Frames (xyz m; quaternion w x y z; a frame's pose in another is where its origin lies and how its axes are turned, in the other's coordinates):
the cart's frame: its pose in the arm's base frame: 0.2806 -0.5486 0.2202 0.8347 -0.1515 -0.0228 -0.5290
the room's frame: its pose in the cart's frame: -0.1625 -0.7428 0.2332 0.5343 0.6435 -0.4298 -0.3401
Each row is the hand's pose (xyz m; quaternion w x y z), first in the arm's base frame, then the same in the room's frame.
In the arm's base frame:
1: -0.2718 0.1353 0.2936 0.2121 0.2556 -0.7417 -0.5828
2: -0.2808 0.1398 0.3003 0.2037 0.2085 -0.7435 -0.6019
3: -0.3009 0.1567 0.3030 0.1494 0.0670 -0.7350 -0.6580
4: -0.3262 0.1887 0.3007 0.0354 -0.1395 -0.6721 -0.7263
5: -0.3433 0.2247 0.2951 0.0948 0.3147 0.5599 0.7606
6: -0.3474 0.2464 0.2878 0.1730 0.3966 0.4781 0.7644
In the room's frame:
1: -0.7284 0.0556 0.4052 0.9849 -0.0433 -0.1140 -0.1225
2: -0.7237 0.0637 0.4129 0.9815 -0.0717 -0.1485 -0.0969
3: -0.7220 0.0735 0.4374 0.9497 -0.1559 -0.2691 -0.0373
4: -0.7291 0.0851 0.4759 0.8458 -0.2847 -0.4505 0.0257
5: -0.7454 0.0952 0.5113 0.6894 -0.3966 -0.6035 0.0573
6: -0.7603 0.0976 0.5290 0.5817 -0.4498 -0.6749 0.0610

